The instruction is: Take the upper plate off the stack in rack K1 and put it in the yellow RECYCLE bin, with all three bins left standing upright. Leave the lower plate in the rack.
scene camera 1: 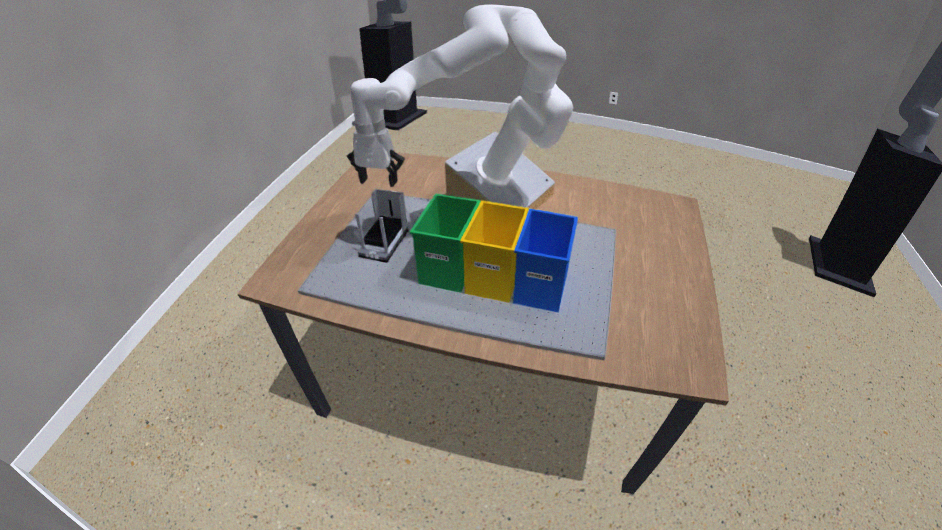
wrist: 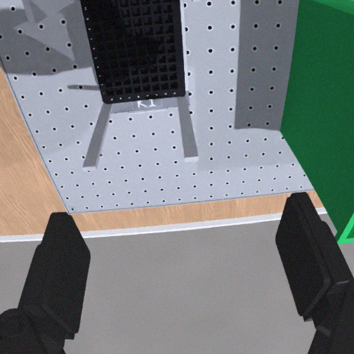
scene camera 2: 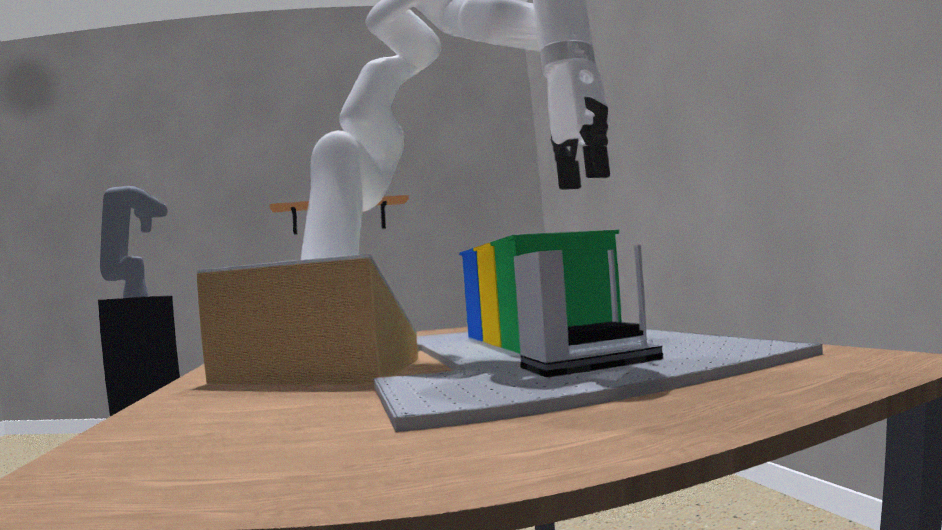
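Rack K1 stands at the board's left in scene camera 1, with a tall grey wall and two thin posts. A black plate stack lies low in it; its top shows a grid of wells, and I cannot tell the two plates apart. The yellow RECYCLE bin stands upright between the green bin and the blue bin. My gripper is open and empty, pointing down, high above the rack.
The green bin is the nearest bin to the rack. Rack and bins stand on a grey perforated board on the wooden table. The arm's wedge-shaped base block stands behind the board.
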